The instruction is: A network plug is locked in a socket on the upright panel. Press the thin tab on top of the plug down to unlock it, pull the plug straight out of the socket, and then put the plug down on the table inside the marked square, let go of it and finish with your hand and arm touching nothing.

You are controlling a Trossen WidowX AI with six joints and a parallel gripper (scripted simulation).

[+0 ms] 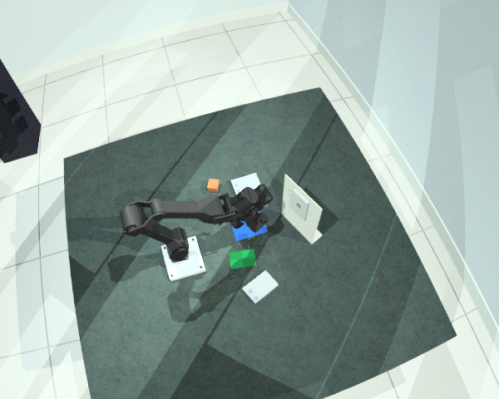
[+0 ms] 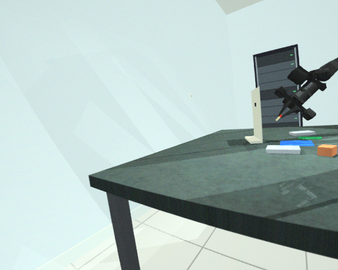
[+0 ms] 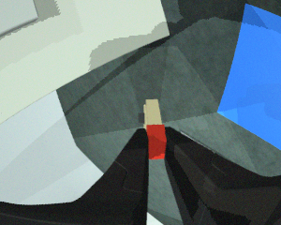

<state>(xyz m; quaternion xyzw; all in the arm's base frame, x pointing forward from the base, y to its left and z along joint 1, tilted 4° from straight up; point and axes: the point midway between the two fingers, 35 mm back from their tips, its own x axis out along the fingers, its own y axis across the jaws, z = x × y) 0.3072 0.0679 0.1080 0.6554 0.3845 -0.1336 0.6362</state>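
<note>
The blue marked square lies 120 mm below my gripper tip and 60 mm behind it. Also, from my gripper tip: green square 140 mm to the right, 120 mm below, 110 mm behind; red plug 10 mm ahead; white upright panel 120 mm ahead, 70 mm to the right.
</note>
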